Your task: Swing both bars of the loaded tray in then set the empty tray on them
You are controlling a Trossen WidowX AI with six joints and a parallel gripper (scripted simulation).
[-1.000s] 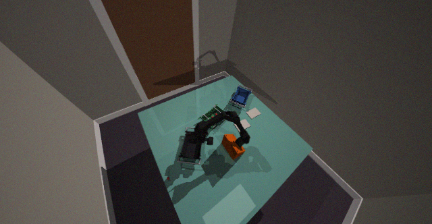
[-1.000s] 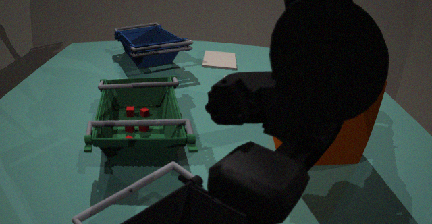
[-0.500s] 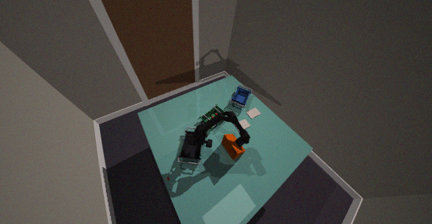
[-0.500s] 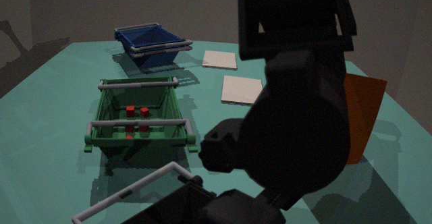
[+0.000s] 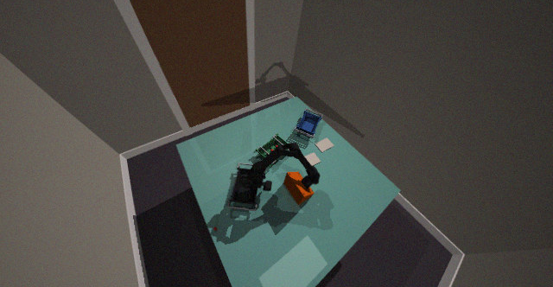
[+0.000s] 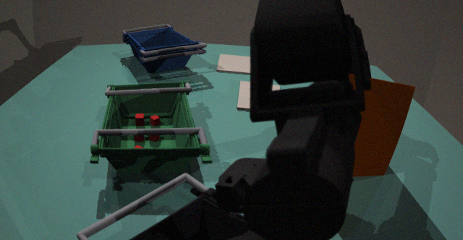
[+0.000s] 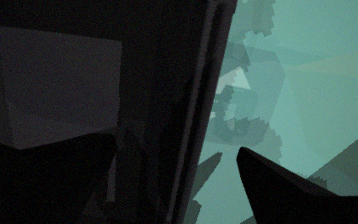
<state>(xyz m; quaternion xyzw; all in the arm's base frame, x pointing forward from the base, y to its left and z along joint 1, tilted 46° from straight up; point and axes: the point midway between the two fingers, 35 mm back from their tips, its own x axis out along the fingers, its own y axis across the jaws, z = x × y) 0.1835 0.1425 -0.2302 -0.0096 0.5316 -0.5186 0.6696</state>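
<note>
Right now my gripper tip is 6 cm to the right of the black tray, 5 cm short of it and 3 cm below it.
</note>
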